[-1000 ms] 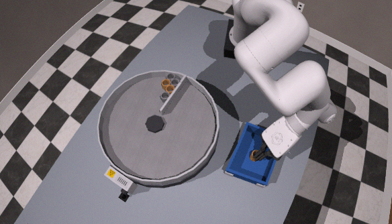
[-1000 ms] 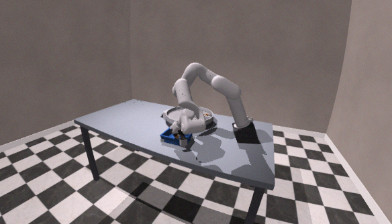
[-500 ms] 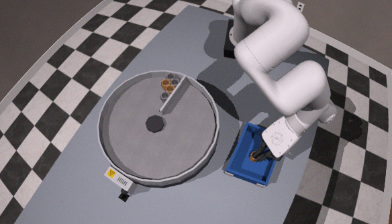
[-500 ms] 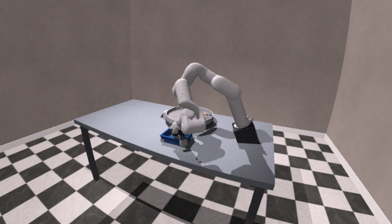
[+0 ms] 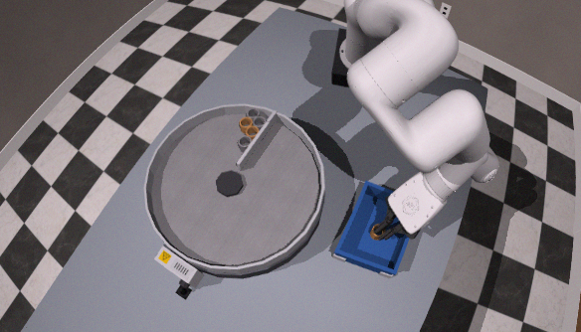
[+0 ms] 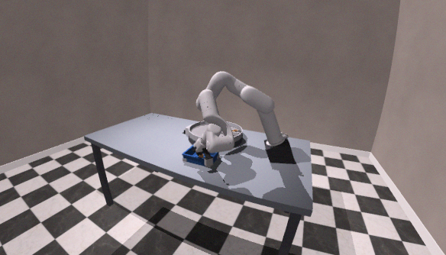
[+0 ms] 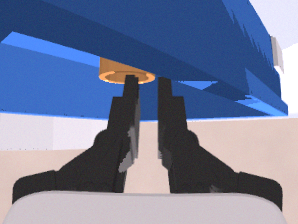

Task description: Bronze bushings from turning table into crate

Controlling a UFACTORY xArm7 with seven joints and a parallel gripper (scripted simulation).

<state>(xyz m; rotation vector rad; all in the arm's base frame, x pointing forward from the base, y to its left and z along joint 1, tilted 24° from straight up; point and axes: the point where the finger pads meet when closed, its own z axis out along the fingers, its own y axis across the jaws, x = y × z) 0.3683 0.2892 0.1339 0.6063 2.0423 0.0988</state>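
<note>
Now: the blue crate 3 cm below my hand and 1 cm to the right of it. The rest, counted from my hand: turning table 34 cm to the right, 12 cm ahead.
</note>
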